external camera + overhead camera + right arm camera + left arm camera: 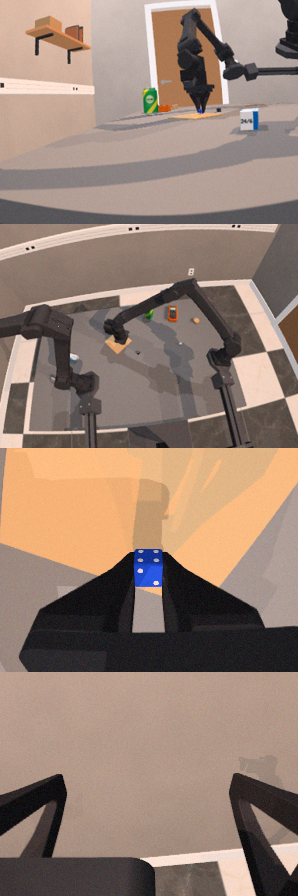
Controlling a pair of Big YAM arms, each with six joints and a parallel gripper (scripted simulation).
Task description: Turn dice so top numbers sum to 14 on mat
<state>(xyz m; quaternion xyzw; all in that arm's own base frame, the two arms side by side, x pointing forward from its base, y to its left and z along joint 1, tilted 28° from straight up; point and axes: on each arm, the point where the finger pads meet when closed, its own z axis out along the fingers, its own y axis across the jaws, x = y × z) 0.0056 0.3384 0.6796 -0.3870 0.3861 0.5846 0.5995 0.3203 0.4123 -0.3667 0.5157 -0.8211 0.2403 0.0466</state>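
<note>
My right hand is right at the blue die. Also, from my right hand: mat 4 cm to the left, 3 cm ahead, 1 cm below; black die 9 cm to the right, 9 cm behind, 1 cm below.
</note>
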